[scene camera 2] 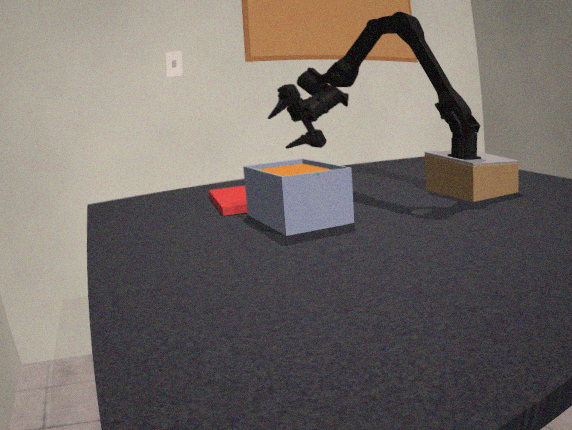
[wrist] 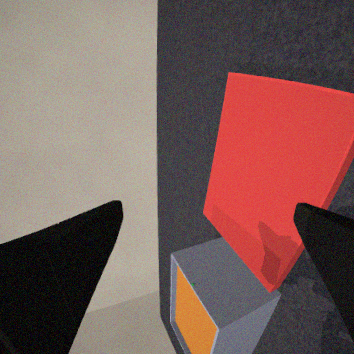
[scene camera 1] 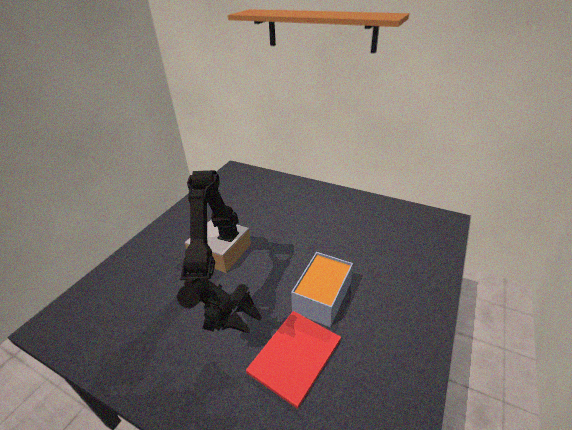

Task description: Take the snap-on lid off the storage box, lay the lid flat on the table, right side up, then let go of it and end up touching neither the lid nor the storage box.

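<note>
Scene camera 2 has the gripper in it, and the wrist view shows the gripper as well. There's also a red lid in the pictures, along with a blue-grey storage box.
</note>
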